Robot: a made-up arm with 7 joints. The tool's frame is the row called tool. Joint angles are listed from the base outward.
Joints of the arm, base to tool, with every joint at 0 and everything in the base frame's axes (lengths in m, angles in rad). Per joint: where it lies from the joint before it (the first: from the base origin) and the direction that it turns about. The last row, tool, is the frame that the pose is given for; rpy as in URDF.
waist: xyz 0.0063 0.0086 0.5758 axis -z
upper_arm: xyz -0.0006 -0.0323 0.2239 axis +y
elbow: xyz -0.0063 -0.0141 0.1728 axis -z
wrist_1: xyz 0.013 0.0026 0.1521 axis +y
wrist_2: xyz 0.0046 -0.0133 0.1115 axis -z
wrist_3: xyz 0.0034 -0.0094 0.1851 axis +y
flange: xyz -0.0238 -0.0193 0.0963 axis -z
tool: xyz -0.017 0.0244 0.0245 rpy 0 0 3.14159
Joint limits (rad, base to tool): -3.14..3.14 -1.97..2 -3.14..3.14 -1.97..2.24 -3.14..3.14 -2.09..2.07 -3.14..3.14
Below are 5 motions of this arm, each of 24 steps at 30 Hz.
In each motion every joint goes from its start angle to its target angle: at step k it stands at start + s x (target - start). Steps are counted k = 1, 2, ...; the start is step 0. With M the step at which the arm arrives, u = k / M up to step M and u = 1 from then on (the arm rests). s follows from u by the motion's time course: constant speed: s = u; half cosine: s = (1 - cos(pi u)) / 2; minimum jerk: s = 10 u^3 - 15 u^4 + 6 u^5.
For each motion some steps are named. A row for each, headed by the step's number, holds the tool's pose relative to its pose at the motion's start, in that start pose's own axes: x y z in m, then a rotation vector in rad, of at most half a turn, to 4 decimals.
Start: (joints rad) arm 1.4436 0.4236 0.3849 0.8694 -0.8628 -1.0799 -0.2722
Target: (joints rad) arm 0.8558 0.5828 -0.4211 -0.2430 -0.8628 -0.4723 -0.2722
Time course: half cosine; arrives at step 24
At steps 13, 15, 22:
13: -0.0826 -0.2189 -0.0441 -0.0784 -0.3774 0.9460
15: -0.0752 -0.2514 -0.0455 -0.1115 -0.4249 1.1469
22: -0.0523 -0.2837 -0.0379 -0.2188 -0.4709 1.5810

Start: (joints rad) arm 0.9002 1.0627 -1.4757 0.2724 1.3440 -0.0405 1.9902
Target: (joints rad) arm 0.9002 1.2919 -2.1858 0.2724 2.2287 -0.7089 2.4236
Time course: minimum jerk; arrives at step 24
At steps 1, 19, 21, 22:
1: 0.0000 0.0000 0.0000 -0.0004 -0.0002 -0.0004
19: -0.0241 -0.0032 -0.0252 -0.4870 -0.3440 -0.5357
21: -0.0259 -0.0042 -0.0281 -0.5077 -0.3670 -0.5638
22: -0.0262 -0.0044 -0.0288 -0.5124 -0.3723 -0.5701

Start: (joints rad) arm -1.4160 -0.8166 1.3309 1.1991 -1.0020 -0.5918 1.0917
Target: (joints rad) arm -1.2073 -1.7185 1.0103 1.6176 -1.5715 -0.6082 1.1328
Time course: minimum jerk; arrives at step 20
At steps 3, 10, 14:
3: -0.0026 0.0103 0.0014 -0.0132 -0.0197 0.0285
10: -0.0493 0.1582 -0.0092 -0.1886 -0.3254 0.5663
14: -0.0733 0.2238 -0.0445 -0.2302 -0.4961 0.9682

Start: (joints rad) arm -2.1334 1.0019 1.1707 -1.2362 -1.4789 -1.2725 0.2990
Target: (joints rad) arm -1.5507 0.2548 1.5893 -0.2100 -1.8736 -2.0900 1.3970
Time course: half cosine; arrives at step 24
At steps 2, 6, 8, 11, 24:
2: 0.0005 0.0047 0.0023 0.0036 0.0068 -0.0408
6: 0.0098 0.0393 0.0230 0.0346 0.0755 -0.3517
8: 0.0237 0.0639 0.0445 0.0630 0.1541 -0.5990
11: 0.0612 0.0955 0.0925 0.1141 0.3539 -1.0247
24: 0.2198 0.0262 0.2634 0.1020 1.5226 -1.8869

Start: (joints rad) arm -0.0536 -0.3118 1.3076 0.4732 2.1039 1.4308 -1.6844
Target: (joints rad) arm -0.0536 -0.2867 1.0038 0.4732 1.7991 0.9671 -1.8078
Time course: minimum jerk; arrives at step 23
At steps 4, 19, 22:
4: -0.0016 -0.0028 -0.0023 0.0214 -0.0244 0.0112
19: -0.0152 -0.0599 -0.0781 0.4881 -0.5898 0.3540
22: -0.0146 -0.0618 -0.0820 0.5063 -0.6138 0.3719

